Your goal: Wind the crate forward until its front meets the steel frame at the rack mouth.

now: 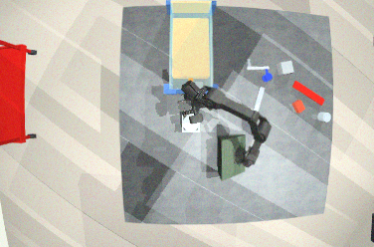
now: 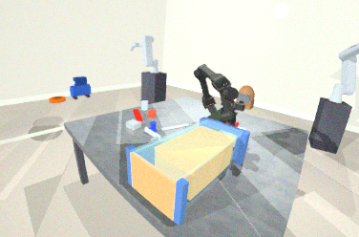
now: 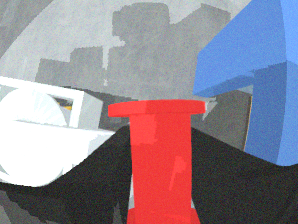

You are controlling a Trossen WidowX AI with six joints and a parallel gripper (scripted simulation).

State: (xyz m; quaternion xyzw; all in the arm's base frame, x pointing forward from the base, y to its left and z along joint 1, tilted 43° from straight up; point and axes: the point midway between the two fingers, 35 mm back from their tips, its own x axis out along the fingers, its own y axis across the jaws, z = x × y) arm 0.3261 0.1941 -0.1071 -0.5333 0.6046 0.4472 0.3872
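Right now my gripper tip is 40 mm past the winch handle with red grip, 10 mm to the left of it and 30 mm above it. Also, from my gripper tip: blue frame (60 mm ahead, 40 mm to the right, 30 mm below); white winch (120 mm behind, 20 mm to the right, 100 mm below); clear-panelled cubby (300 mm ahead, 80 mm to the right, 20 mm below).
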